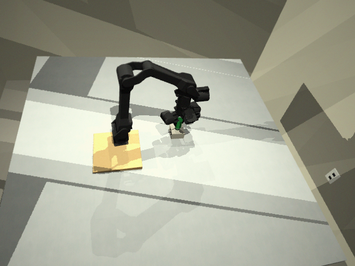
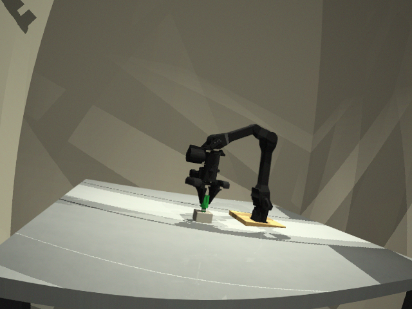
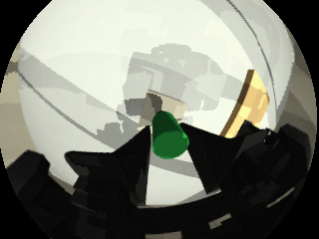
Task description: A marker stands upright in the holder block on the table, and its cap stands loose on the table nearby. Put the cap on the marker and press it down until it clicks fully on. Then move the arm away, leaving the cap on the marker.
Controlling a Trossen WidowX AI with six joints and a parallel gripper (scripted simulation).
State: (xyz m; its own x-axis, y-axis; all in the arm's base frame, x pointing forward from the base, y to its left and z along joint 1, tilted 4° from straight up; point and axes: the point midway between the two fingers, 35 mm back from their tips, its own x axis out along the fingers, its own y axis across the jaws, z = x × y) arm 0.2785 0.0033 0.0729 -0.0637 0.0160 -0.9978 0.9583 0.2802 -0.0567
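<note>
Now: the green cap 1 cm above my gripper tip. The rest, counted from my gripper tip: holder block (5 cm below).
</note>
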